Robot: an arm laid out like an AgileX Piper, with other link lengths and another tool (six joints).
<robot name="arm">
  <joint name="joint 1" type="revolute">
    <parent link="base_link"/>
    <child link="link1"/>
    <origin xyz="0 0 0.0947"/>
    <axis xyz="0 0 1"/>
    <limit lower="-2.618" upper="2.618"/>
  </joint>
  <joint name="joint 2" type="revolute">
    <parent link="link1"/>
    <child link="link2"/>
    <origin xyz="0 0 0" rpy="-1.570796 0 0"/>
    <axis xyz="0 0 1"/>
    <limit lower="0" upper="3.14"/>
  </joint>
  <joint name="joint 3" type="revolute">
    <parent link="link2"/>
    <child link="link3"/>
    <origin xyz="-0.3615 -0.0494 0"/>
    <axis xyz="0 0 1"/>
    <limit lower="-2.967" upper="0"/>
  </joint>
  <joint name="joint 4" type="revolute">
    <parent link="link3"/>
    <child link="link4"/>
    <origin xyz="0.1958 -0.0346 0" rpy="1.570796 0 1.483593"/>
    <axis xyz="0 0 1"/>
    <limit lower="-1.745" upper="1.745"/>
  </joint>
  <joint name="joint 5" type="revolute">
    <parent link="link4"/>
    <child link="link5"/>
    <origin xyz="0 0 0" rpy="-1.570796 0 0"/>
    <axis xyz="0 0 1"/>
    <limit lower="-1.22" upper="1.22"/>
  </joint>
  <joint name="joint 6" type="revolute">
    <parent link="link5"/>
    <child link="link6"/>
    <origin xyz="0 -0.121 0" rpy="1.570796 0 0"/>
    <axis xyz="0 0 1"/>
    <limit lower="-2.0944" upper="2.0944"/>
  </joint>
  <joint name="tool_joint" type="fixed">
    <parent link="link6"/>
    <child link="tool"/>
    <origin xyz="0.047 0.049 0.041" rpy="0.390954 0 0.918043"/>
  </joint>
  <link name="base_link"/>
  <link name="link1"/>
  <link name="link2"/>
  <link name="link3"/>
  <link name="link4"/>
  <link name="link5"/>
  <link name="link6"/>
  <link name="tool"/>
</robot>
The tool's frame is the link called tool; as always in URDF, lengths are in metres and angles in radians.
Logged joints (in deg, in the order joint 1, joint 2, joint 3, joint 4, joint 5, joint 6), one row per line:
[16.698, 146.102, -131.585, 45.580, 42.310, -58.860]
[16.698, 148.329, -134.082, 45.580, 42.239, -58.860]
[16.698, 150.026, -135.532, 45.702, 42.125, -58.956]
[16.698, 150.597, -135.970, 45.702, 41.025, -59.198]
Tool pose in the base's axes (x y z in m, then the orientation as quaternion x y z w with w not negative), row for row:
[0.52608, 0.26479, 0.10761, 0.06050, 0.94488, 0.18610, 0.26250]
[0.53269, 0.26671, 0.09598, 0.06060, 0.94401, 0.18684, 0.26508]
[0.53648, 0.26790, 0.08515, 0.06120, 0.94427, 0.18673, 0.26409]
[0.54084, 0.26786, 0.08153, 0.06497, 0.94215, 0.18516, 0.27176]
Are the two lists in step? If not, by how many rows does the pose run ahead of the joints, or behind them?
They are in step.
